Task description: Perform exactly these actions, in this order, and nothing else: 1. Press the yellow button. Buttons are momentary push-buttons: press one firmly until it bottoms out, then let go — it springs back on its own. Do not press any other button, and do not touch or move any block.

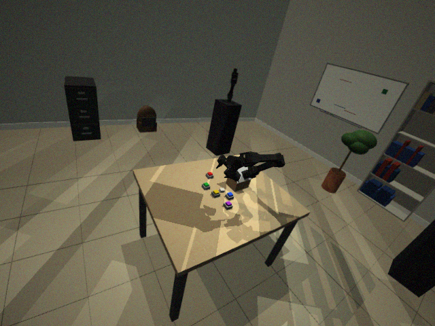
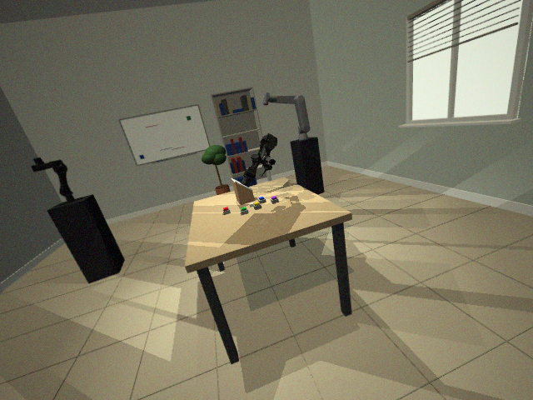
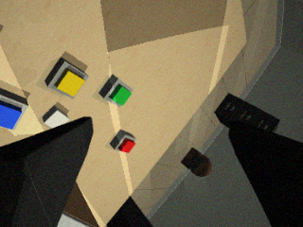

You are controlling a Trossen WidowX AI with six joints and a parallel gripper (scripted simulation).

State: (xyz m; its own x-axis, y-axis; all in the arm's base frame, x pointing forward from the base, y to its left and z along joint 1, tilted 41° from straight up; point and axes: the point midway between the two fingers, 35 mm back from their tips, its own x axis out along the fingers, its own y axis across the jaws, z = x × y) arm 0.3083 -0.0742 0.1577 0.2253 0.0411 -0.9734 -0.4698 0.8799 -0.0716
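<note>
Right now the yellow button is 21 cm below my gripper tip, 5 cm behind it and 4 cm to the right of it. The rest, counted from my gripper tip: blue button (21 cm below, 13 cm behind, 3 cm to the left); then green button (21 cm below, 14 cm to the right, 3 cm behind); then purple button (21 cm below, 10 cm to the left, 5 cm behind).
</note>
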